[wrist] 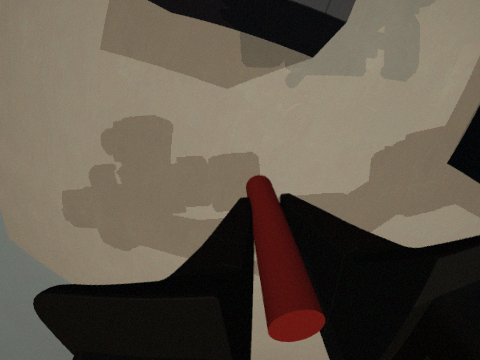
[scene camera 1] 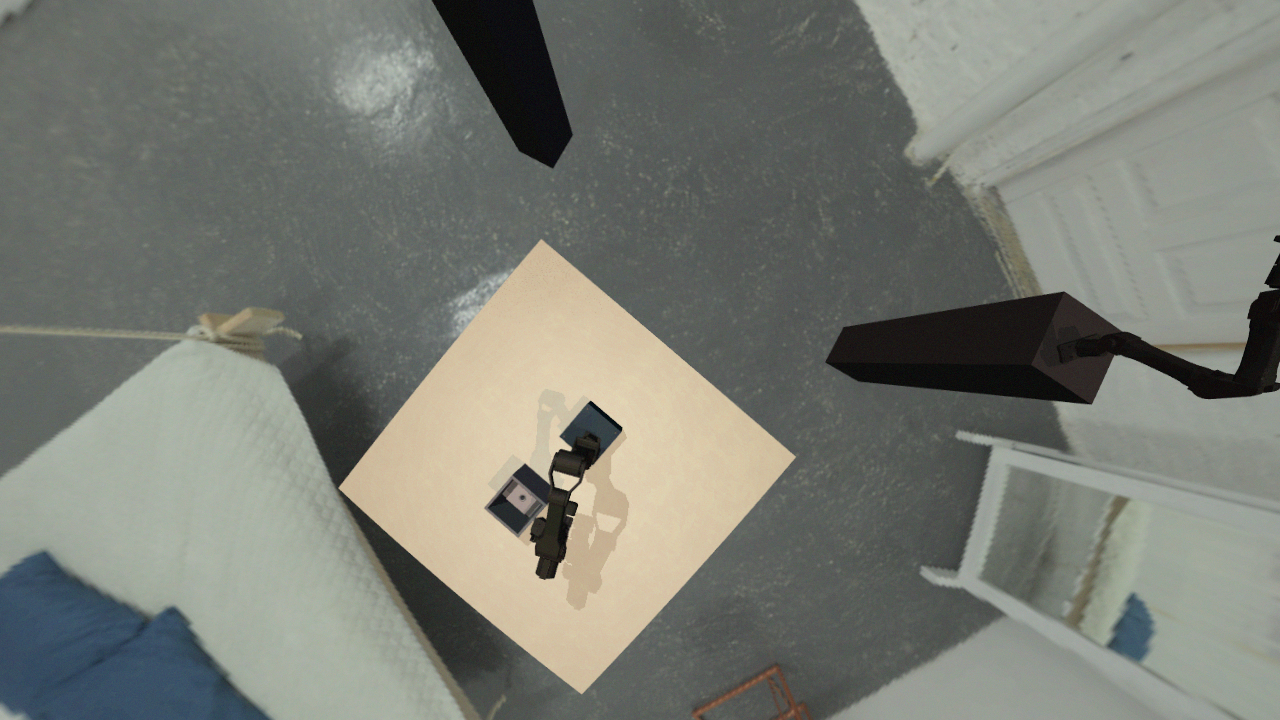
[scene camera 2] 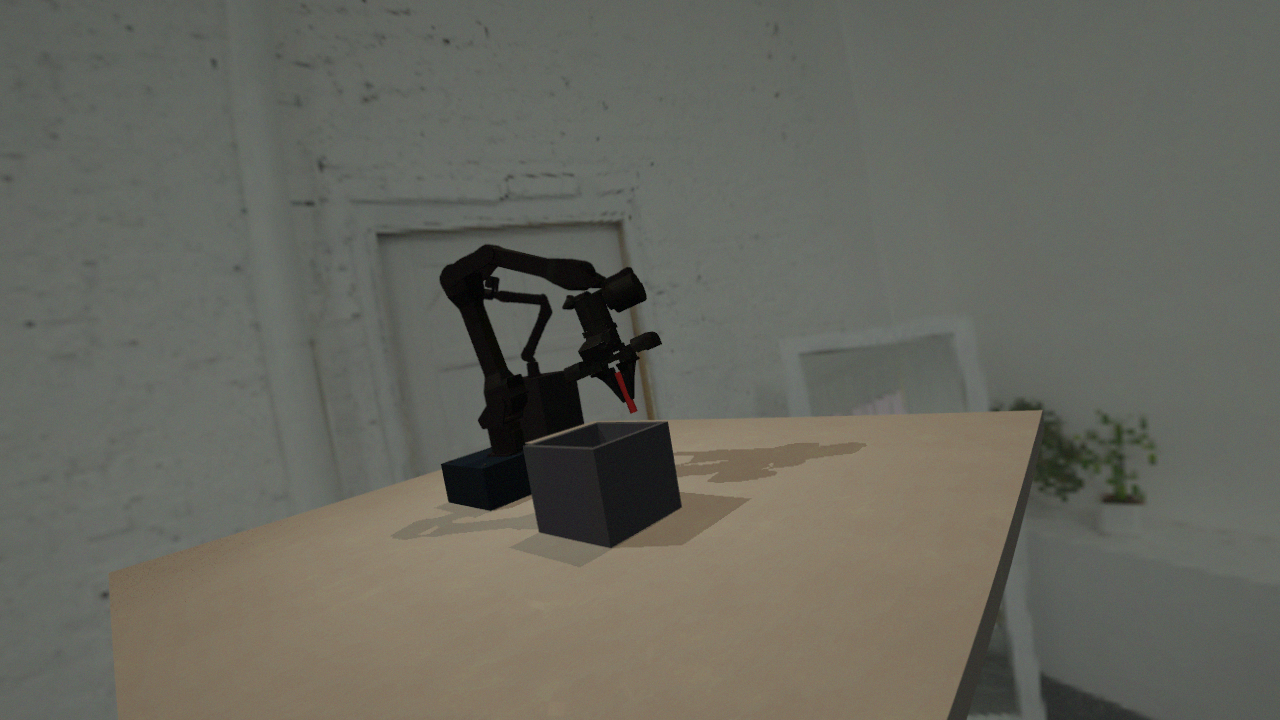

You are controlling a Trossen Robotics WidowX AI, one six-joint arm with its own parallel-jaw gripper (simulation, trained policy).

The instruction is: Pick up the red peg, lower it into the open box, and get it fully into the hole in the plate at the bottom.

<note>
In view: my gripper [scene camera 2: 628,400], a dark box [scene camera 2: 602,483] and a red peg [wrist: 293,312].
The dark box is seen too in scene camera 1 [scene camera 1: 516,521]. My gripper is seen too in the wrist view [wrist: 264,205]. Scene camera 1 does not show the red peg, which is hidden by my gripper.
</note>
